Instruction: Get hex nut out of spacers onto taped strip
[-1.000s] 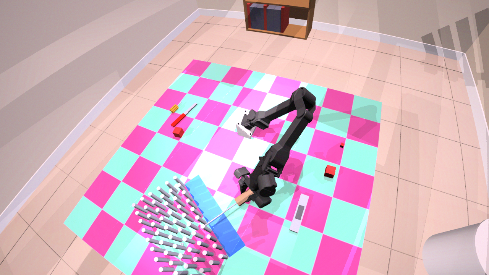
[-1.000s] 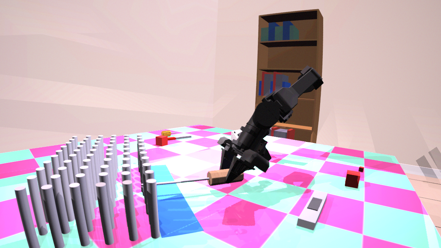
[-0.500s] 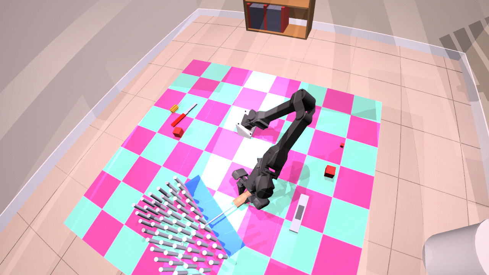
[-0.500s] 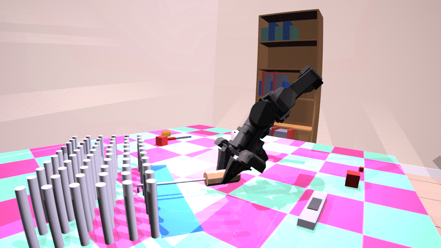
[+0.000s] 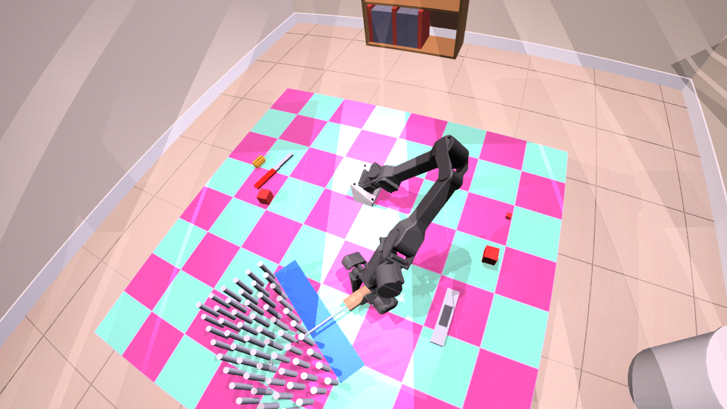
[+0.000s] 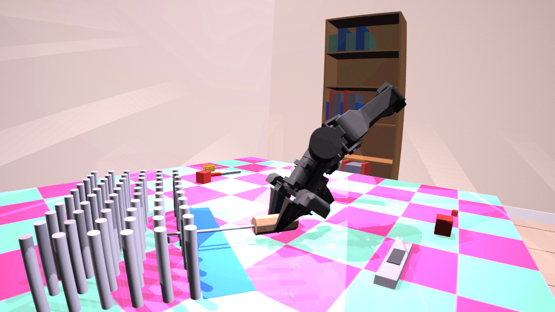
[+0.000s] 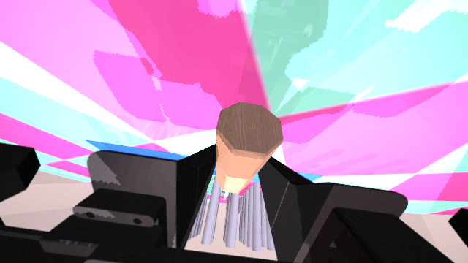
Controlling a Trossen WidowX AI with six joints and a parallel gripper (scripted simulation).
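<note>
Right now my gripper tip is 110 mm to the left of the blue taped strip, 80 mm short of it and 30 mm above it. The rest, counted from my gripper tip: tiny red block 400 mm behind, 390 mm to the left, 20 mm below; then wooden-handled tool 80 mm ahead, 60 mm to the right; then grey-white block 250 mm to the left, 20 mm behind, 10 mm below.
</note>
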